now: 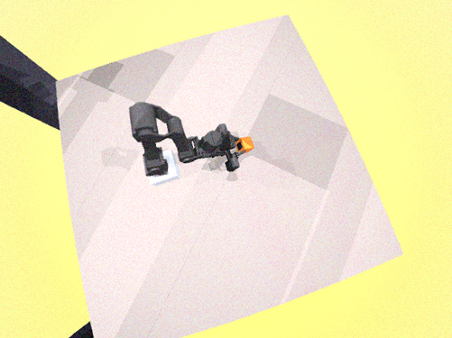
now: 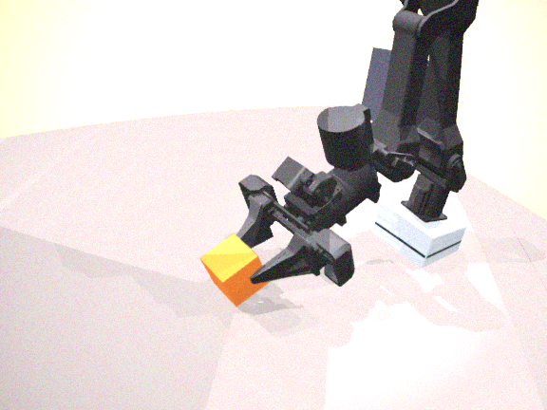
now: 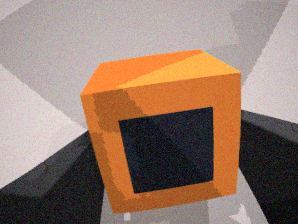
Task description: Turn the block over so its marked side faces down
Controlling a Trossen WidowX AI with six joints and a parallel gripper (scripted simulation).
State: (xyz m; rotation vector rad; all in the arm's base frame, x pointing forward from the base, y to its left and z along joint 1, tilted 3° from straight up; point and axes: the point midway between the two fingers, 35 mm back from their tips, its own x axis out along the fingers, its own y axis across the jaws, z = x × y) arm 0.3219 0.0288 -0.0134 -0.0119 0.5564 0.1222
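The orange block is 1 cm behind my gripper tip.
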